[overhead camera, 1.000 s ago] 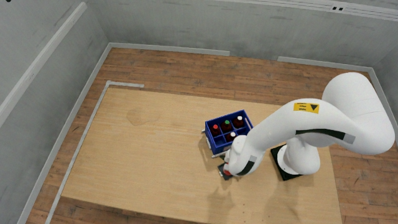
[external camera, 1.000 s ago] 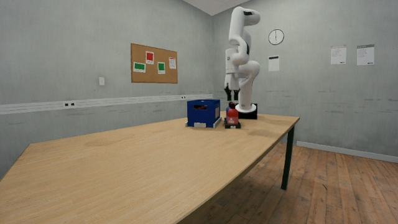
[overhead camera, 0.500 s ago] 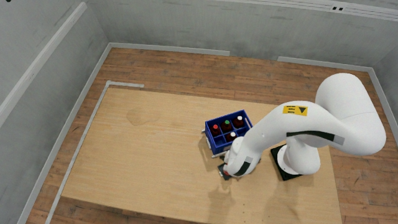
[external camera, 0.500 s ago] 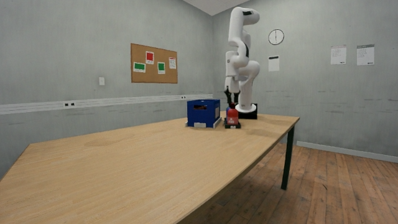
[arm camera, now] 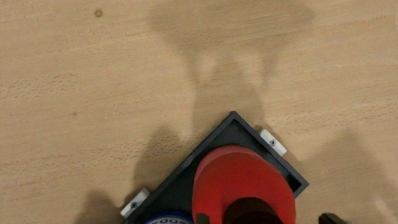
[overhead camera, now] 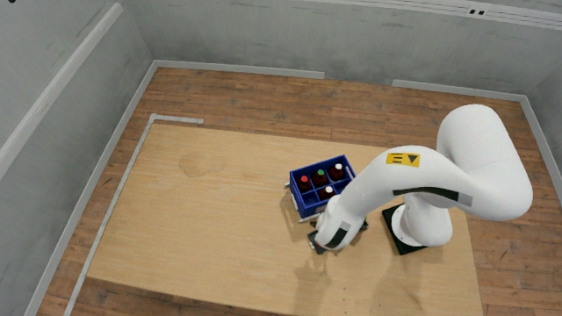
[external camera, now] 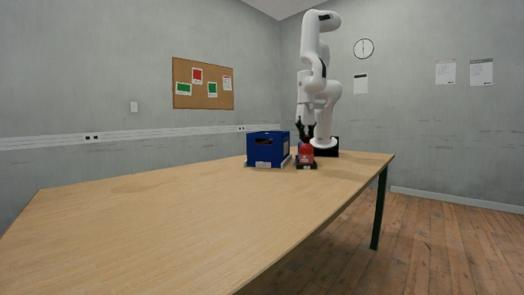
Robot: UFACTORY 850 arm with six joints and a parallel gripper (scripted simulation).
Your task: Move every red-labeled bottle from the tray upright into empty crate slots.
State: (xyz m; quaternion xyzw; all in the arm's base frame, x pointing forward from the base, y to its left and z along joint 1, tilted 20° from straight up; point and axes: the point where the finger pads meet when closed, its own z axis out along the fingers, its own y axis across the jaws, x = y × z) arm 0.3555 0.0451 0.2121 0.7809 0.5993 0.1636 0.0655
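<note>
Right now the red-labeled bottle is 8 cm below my hand. From my hand the other things lie so: blue-labeled bottle 8 cm below, 8 cm behind, 5 cm to the right; then green-labeled bottle 15 cm behind, 9 cm to the right, 8 cm below; then dark tray 15 cm below, 8 cm behind, 5 cm to the right.
</note>
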